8 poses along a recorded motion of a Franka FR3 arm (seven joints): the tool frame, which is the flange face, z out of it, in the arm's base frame.
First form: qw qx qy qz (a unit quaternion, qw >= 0); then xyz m.
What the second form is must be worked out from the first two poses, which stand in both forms.
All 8 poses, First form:
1: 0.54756, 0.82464, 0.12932, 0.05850, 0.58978, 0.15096, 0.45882
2: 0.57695, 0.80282, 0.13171, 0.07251, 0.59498, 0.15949, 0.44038
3: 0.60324, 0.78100, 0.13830, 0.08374, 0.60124, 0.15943, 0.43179
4: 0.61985, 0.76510, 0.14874, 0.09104, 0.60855, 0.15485, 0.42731
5: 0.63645, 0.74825, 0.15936, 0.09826, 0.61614, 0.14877, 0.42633
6: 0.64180, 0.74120, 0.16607, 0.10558, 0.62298, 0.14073, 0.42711
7: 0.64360, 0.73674, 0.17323, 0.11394, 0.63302, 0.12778, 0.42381
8: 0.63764, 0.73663, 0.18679, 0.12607, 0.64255, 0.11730, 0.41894
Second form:
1: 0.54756, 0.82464, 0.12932, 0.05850, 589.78, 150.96, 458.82
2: 0.57695, 0.80282, 0.13171, 0.07251, 594.98, 159.49, 440.38
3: 0.60324, 0.78100, 0.13830, 0.08374, 601.24, 159.43, 431.79
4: 0.61985, 0.76510, 0.14874, 0.09104, 608.55, 154.85, 427.31
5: 0.63645, 0.74825, 0.15936, 0.09826, 616.14, 148.77, 426.33
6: 0.64180, 0.74120, 0.16607, 0.10558, 622.98, 140.73, 427.11
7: 0.64360, 0.73674, 0.17323, 0.11394, 633.02, 127.78, 423.81
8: 0.63764, 0.73663, 0.18679, 0.12607, 642.55, 117.30, 418.94
